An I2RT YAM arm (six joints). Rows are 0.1 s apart.
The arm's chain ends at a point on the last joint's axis. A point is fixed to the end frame.
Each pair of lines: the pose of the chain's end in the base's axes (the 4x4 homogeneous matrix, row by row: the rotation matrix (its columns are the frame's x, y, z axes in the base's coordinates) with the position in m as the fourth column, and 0 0 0 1 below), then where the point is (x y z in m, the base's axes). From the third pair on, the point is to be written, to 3 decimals.
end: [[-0.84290, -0.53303, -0.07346, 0.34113], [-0.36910, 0.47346, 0.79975, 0.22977], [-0.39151, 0.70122, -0.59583, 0.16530], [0, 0, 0, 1]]
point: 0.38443 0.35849 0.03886
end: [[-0.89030, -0.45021, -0.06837, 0.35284], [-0.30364, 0.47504, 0.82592, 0.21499], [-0.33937, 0.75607, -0.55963, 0.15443], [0, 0, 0, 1]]
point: 0.39445 0.34595 0.02974
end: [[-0.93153, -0.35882, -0.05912, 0.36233], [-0.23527, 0.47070, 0.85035, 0.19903], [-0.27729, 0.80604, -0.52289, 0.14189], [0, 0, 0, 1]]
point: 0.402 0.332 0.019
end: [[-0.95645, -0.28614, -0.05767, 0.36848], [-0.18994, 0.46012, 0.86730, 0.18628], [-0.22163, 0.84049, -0.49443, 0.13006], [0, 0, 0, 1]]
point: 0.406 0.321 0.008
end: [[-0.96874, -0.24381, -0.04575, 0.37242], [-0.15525, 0.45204, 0.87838, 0.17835], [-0.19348, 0.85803, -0.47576, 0.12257], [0, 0, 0, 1]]
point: 0.410 0.315 0.002
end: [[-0.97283, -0.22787, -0.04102, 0.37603], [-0.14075, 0.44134, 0.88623, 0.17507], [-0.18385, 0.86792, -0.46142, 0.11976], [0, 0, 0, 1]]
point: 0.414 0.313 0.001
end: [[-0.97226, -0.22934, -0.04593, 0.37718], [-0.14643, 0.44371, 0.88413, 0.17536], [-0.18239, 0.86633, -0.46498, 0.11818], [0, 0, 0, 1]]
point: 0.414 0.313 -0.001
